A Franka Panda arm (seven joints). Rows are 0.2 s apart.
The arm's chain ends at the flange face. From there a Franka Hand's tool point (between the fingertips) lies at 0.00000 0.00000 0.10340 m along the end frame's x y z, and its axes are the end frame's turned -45 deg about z.
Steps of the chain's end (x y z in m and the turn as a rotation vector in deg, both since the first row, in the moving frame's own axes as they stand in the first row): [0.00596 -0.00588 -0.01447 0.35 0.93 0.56]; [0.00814 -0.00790 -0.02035 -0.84 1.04 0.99]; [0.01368 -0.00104 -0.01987 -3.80 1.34 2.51]
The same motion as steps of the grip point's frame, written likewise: [0.01000 0.00080 -0.01449 -0.41 0.91 0.56]; [0.01158 0.00257 -0.02038 -1.33 0.14 0.99]; [0.00713 0.01542 -0.02013 -3.63 -1.74 2.51]
